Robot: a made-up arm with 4 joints. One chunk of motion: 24 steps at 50 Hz.
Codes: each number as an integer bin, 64 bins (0 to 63) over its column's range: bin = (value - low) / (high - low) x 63, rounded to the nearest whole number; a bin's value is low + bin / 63 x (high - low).
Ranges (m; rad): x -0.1..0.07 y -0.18..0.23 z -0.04..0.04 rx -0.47..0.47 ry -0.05..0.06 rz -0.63..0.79
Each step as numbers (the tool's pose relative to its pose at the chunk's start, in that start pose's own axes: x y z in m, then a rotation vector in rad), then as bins.
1 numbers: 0.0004 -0.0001 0.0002 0.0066 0.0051 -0.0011
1 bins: 37 28 32 32 32 28
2 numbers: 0.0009 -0.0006 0.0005 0.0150 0.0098 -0.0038
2 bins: 37 28 32 33 34 28
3 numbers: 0.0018 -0.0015 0.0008 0.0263 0.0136 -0.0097
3 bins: 38 27 32 33 36 28
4 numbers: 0.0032 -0.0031 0.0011 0.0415 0.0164 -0.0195
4 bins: 38 27 32 34 38 27
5 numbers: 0.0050 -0.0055 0.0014 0.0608 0.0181 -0.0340
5 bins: 39 27 33 36 39 26
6 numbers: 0.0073 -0.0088 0.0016 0.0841 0.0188 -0.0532
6 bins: 40 26 33 37 39 26
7 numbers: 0.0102 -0.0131 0.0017 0.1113 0.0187 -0.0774
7 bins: 41 26 33 39 39 25
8 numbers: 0.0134 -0.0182 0.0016 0.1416 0.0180 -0.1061
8 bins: 42 25 33 41 39 23
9 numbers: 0.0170 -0.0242 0.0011 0.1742 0.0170 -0.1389
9 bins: 43 24 32 43 38 22
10 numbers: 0.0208 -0.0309 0.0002 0.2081 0.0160 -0.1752
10 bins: 45 23 32 45 38 20
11 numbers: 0.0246 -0.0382 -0.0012 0.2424 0.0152 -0.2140
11 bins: 46 22 31 48 37 18
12 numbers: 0.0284 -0.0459 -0.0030 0.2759 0.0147 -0.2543
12 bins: 48 21 29 50 37 17
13 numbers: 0.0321 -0.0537 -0.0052 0.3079 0.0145 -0.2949
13 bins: 49 19 27 52 37 15
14 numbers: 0.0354 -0.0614 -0.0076 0.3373 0.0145 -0.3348
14 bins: 50 18 26 54 37 13
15 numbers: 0.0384 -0.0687 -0.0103 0.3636 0.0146 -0.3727
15 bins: 51 17 23 56 37 11
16 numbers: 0.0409 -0.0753 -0.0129 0.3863 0.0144 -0.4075
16 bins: 52 16 21 57 37 10
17 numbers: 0.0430 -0.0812 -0.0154 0.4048 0.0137 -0.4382
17 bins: 53 15 19 59 36 9
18 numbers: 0.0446 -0.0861 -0.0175 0.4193 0.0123 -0.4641
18 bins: 54 14 18 60 36 7
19 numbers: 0.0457 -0.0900 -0.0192 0.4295 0.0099 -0.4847
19 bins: 54 14 16 60 34 6
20 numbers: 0.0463 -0.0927 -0.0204 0.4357 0.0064 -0.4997
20 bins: 54 13 15 61 32 6
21 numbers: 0.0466 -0.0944 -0.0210 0.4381 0.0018 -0.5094
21 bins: 54 13 15 61 30 5
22 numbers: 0.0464 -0.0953 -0.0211 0.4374 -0.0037 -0.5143
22 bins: 54 13 15 61 27 5
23 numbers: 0.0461 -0.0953 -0.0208 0.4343 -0.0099 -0.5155
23 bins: 54 13 15 61 23 5
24 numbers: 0.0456 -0.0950 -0.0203 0.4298 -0.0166 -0.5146
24 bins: 54 13 16 60 19 5
